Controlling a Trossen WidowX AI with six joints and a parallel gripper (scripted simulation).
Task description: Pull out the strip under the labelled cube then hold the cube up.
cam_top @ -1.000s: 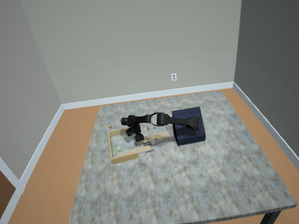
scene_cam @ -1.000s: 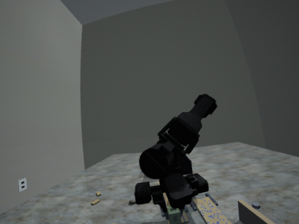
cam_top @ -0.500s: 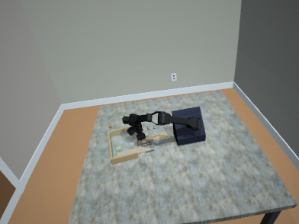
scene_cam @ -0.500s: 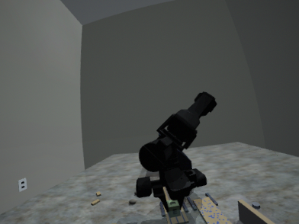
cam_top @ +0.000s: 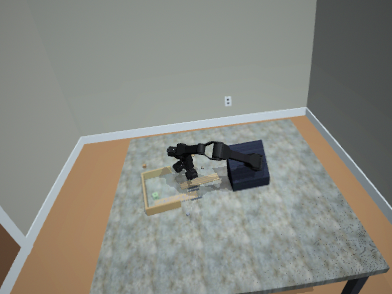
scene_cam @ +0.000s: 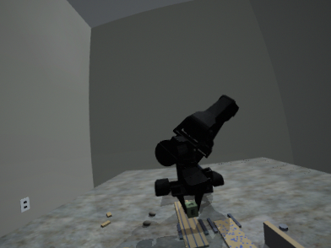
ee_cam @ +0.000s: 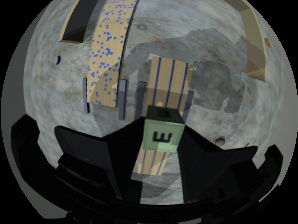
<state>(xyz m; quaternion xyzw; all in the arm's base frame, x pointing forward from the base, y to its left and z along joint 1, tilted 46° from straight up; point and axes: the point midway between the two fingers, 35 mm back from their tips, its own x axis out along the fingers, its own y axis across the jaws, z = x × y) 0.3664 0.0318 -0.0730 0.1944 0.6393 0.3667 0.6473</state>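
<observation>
My gripper tip is now 50 mm past the striped strip, 50 mm above it and 20 mm to the left of it.
</observation>
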